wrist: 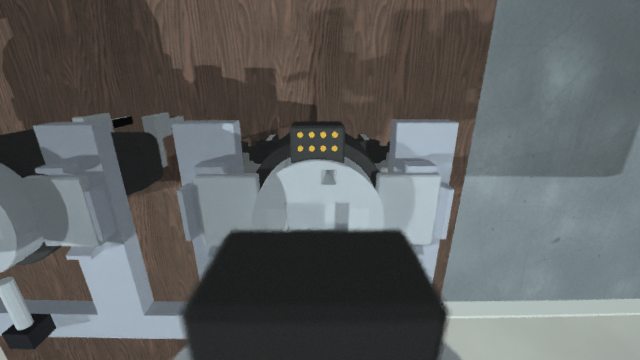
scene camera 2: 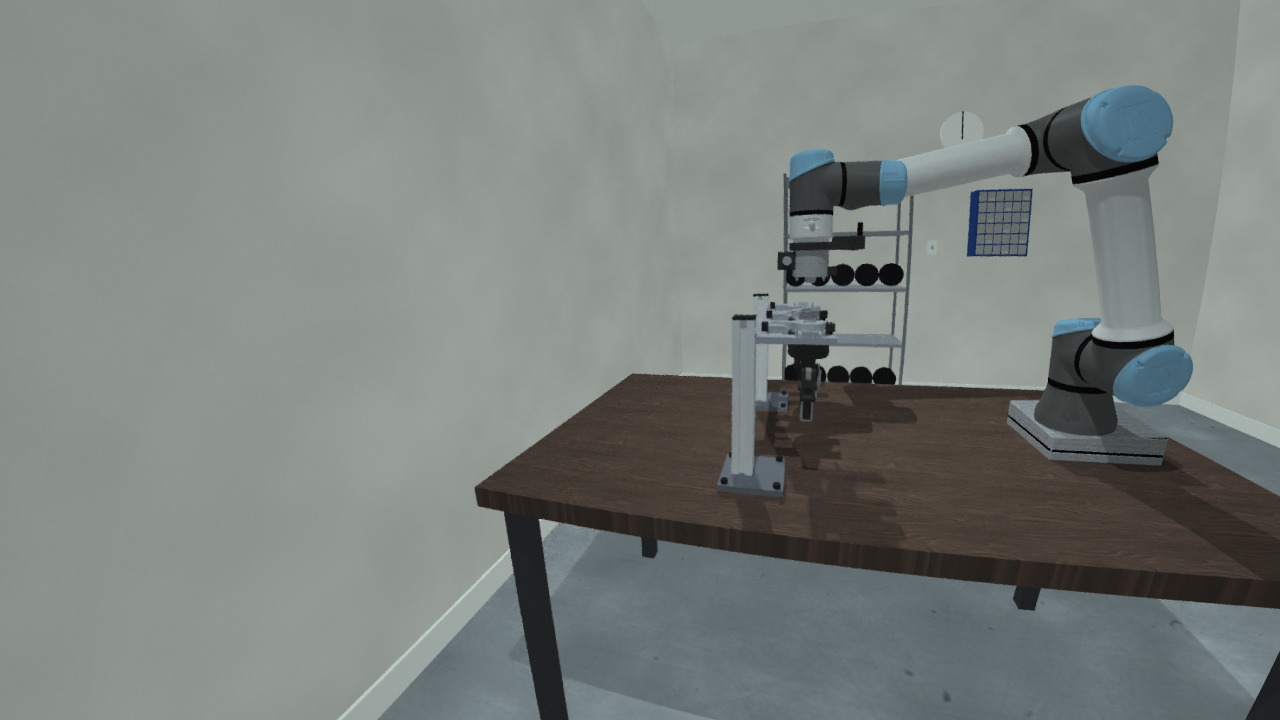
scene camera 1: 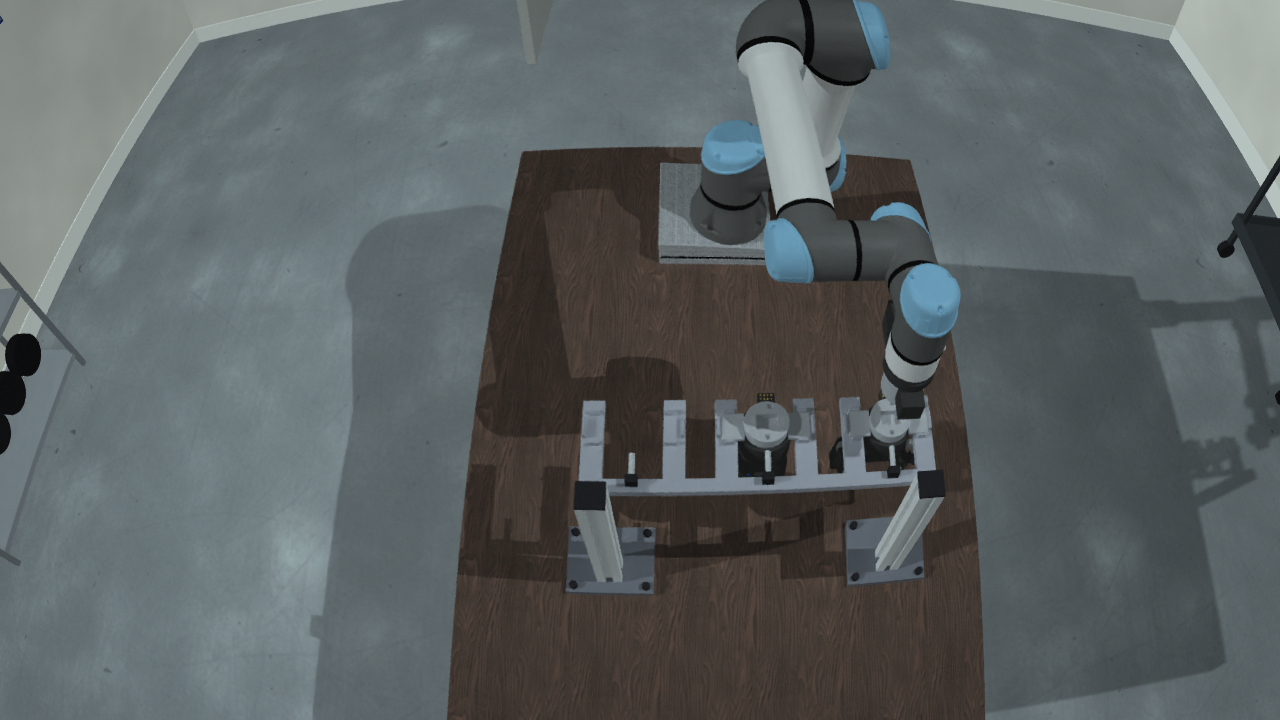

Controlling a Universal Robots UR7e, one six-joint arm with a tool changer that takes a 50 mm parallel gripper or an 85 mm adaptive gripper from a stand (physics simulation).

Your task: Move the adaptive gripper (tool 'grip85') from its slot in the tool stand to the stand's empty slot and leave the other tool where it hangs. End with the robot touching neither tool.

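Note:
The adaptive gripper hangs in the right slot of the tool stand in scene camera 1. Its fingers point down; how far apart they stand is unclear. The arm's bare tool coupling is directly above it, apart from it by a small gap. No tool is on the arm. The other tool hangs in the middle slot. The empty slot is at the left end, between the left fork arm and another fork arm.
The stand's posts rise from base plates on the wooden table. Upright pins stand behind each slot along the rail. The robot's base is across the table. A dark block on the wrist hides part of the wrist view.

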